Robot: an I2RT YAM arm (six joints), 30 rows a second.
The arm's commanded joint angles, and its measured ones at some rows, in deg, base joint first. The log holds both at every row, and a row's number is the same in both.
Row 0, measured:
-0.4 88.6 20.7 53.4 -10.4 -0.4
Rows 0 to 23, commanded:
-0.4 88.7 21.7 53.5 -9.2 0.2
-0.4 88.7 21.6 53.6 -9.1 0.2
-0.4 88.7 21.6 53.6 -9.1 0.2
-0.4 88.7 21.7 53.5 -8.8 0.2
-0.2 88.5 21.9 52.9 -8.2 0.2
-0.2 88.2 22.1 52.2 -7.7 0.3
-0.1 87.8 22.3 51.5 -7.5 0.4
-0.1 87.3 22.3 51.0 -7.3 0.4
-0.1 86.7 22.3 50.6 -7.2 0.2
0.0 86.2 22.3 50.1 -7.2 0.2
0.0 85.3 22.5 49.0 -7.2 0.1
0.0 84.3 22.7 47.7 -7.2 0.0
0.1 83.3 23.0 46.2 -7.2 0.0
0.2 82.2 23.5 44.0 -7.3 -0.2
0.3 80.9 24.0 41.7 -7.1 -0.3
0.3 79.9 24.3 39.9 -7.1 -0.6
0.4 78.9 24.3 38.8 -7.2 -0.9
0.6 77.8 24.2 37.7 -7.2 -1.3
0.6 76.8 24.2 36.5 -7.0 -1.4
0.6 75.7 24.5 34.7 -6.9 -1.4
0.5 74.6 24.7 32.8 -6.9 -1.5
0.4 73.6 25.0 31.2 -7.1 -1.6
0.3 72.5 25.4 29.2 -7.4 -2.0
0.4 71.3 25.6 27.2 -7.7 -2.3
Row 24, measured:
-0.1 73.7 24.1 34.7 -8.3 -1.1
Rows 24 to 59, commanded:
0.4 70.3 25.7 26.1 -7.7 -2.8
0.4 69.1 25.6 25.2 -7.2 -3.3
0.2 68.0 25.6 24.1 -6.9 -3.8
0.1 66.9 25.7 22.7 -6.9 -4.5
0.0 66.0 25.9 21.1 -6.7 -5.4
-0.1 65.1 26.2 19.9 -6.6 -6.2
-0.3 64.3 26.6 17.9 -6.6 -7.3
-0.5 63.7 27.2 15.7 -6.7 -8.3
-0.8 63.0 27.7 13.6 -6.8 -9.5
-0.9 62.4 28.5 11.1 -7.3 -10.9
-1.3 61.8 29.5 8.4 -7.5 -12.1
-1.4 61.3 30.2 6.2 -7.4 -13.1
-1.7 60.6 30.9 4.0 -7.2 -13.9
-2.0 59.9 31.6 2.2 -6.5 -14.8
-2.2 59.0 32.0 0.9 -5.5 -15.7
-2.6 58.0 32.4 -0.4 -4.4 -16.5
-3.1 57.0 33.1 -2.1 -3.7 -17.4
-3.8 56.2 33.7 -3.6 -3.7 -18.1
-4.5 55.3 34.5 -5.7 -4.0 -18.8
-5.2 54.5 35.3 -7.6 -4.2 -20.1
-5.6 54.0 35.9 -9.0 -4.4 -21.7
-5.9 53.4 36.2 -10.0 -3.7 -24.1
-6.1 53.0 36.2 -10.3 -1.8 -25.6
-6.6 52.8 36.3 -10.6 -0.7 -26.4
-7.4 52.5 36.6 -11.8 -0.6 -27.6
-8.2 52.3 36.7 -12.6 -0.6 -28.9
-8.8 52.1 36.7 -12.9 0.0 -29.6
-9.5 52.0 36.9 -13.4 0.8 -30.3
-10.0 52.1 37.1 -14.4 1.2 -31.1
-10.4 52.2 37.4 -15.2 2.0 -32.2
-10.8 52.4 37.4 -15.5 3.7 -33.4
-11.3 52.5 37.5 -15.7 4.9 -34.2
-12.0 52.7 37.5 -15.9 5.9 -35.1
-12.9 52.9 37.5 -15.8 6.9 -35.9
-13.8 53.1 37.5 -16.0 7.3 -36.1
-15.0 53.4 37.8 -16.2 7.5 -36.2
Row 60, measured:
-12.9 52.9 35.8 -14.4 3.5 -33.2
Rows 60 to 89, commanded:
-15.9 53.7 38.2 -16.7 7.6 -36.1
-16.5 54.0 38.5 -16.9 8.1 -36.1
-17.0 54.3 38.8 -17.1 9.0 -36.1
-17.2 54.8 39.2 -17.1 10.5 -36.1
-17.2 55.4 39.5 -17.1 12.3 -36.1
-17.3 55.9 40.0 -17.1 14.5 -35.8
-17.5 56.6 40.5 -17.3 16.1 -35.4
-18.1 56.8 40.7 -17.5 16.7 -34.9
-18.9 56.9 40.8 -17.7 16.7 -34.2
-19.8 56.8 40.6 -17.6 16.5 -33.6
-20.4 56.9 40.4 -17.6 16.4 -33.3
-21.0 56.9 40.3 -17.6 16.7 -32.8
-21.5 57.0 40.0 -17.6 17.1 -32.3
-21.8 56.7 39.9 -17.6 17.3 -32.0
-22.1 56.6 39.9 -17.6 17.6 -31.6
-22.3 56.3 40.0 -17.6 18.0 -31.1
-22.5 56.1 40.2 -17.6 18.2 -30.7
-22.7 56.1 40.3 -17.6 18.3 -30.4
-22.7 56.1 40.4 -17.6 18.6 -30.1
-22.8 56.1 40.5 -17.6 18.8 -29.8
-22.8 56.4 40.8 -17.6 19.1 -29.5
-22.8 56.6 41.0 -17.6 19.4 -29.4
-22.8 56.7 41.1 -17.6 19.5 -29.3
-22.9 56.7 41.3 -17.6 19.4 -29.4
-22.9 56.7 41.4 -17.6 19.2 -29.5
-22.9 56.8 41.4 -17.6 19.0 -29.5
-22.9 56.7 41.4 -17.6 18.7 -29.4
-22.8 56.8 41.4 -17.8 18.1 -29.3
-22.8 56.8 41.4 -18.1 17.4 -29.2
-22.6 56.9 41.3 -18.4 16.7 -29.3
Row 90, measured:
-22.4 56.8 39.6 -17.6 17.6 -30.7
